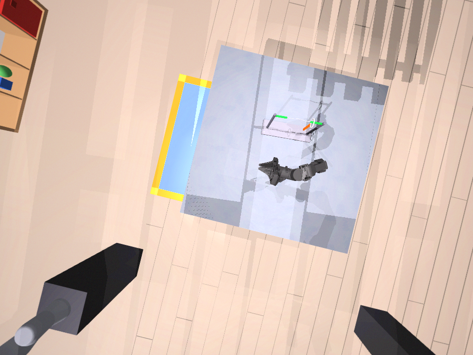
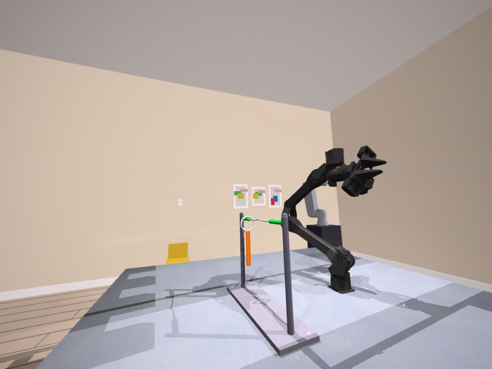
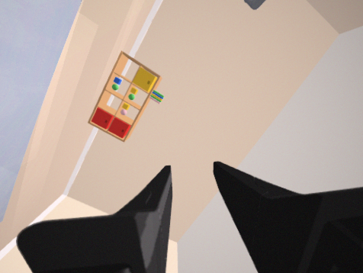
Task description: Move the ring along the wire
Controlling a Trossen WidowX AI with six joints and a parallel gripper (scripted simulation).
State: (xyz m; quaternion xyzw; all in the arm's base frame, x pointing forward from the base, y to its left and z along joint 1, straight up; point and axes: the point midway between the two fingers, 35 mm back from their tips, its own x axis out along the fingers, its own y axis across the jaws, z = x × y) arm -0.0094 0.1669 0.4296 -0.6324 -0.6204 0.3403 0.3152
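The ring with orange handle lies 350 mm ahead of my gripper tip, 280 mm to the right of it and 220 mm below it.
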